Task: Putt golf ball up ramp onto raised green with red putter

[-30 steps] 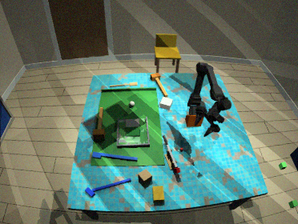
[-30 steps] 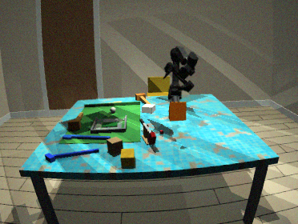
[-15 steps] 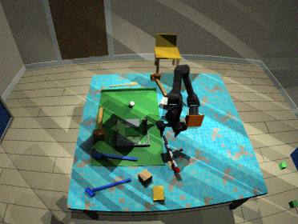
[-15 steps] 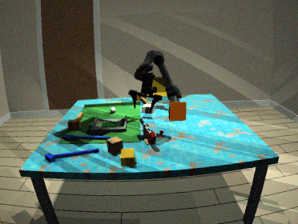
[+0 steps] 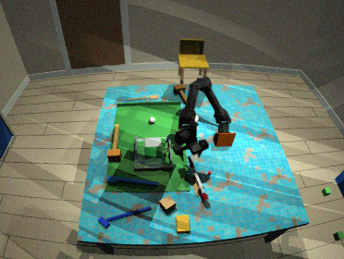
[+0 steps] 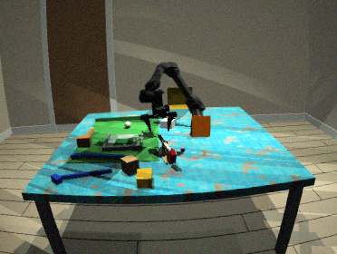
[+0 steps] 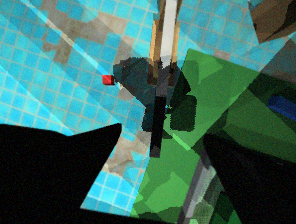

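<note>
Right now the red putter is 10 cm to the left of my gripper tip, 5 cm behind it and 3 cm below it. The rest, counted from my gripper tip: brown cube (26 cm to the left, 11 cm ahead, 6 cm below); then green mat (28 cm ahead, 18 cm to the right, 9 cm below); then small red cube (12 cm behind, 8 cm below, 3 cm to the left).
</note>
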